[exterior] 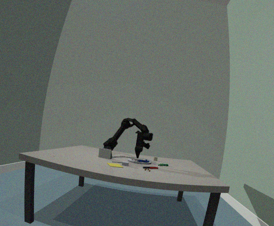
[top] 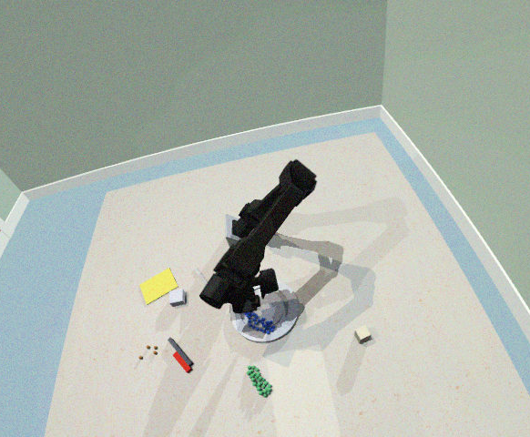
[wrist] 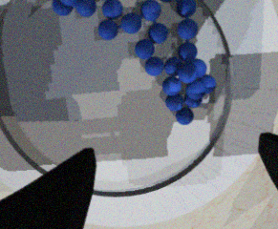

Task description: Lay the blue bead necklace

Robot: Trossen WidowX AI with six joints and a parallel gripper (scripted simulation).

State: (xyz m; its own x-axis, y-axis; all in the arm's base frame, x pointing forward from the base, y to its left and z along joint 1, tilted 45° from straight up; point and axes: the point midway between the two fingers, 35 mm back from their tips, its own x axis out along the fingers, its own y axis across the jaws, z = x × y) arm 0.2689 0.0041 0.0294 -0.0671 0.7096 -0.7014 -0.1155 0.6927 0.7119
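Right now my gripper tip is 2 cm short of the round bead board, 4 cm to the right of it and 3 cm above it. The rest, counted from my gripper tip: white cube (5 cm behind, 24 cm to the right, 3 cm below); then grey tool (14 cm ahead, 21 cm to the right, 4 cm below); then stick (11 cm behind, 16 cm to the right, 4 cm below).
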